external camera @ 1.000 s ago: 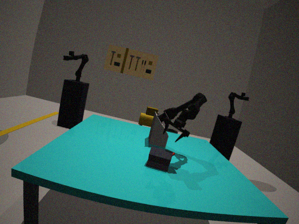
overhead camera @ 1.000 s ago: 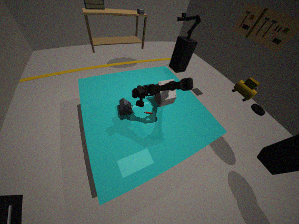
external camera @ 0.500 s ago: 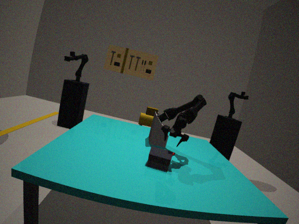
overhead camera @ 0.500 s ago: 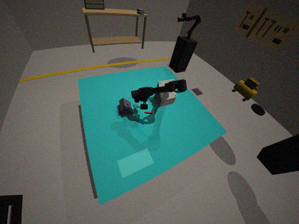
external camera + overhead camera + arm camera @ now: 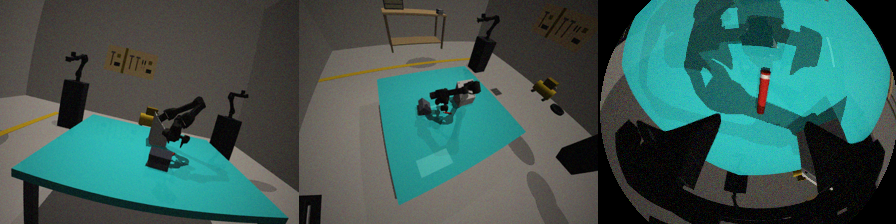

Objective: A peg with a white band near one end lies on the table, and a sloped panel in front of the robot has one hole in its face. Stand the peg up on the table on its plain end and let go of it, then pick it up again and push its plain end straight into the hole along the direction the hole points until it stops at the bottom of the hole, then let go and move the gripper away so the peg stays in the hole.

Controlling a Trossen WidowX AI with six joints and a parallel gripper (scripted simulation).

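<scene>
The red peg lies 7 cm below my gripper tip. Also, from my gripper tip: sloped grey panel (18 cm ahead, 12 cm to the right, 3 cm below).
</scene>
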